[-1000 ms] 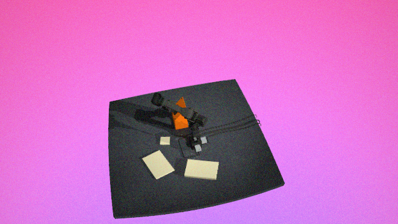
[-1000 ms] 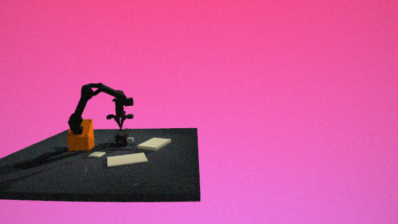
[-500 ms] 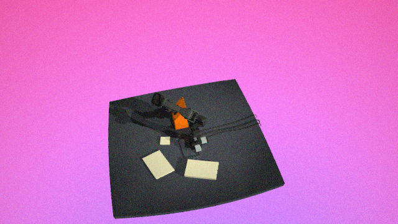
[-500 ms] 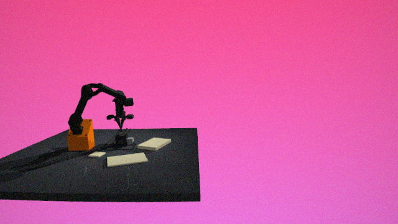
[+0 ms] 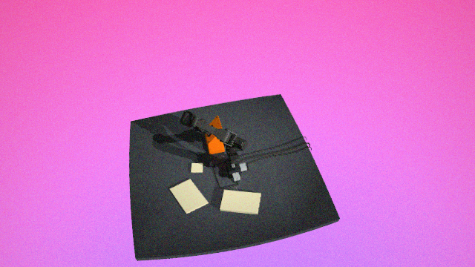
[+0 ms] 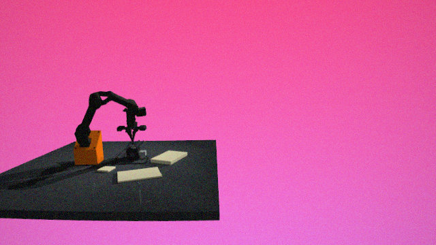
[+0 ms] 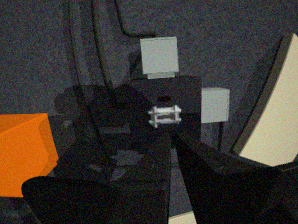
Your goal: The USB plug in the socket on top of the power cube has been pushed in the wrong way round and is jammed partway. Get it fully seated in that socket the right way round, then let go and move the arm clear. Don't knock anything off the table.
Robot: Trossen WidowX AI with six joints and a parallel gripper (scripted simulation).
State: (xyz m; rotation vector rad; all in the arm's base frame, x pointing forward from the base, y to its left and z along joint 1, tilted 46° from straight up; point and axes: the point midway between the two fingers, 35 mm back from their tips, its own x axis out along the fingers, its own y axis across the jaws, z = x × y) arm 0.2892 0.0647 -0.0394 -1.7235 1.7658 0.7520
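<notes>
My gripper tip is now 60 mm above the pale-rimmed socket. The rest, counted from my gripper tip: cream tile: 220 mm to the right, 120 mm below, 110 mm behind.
</notes>
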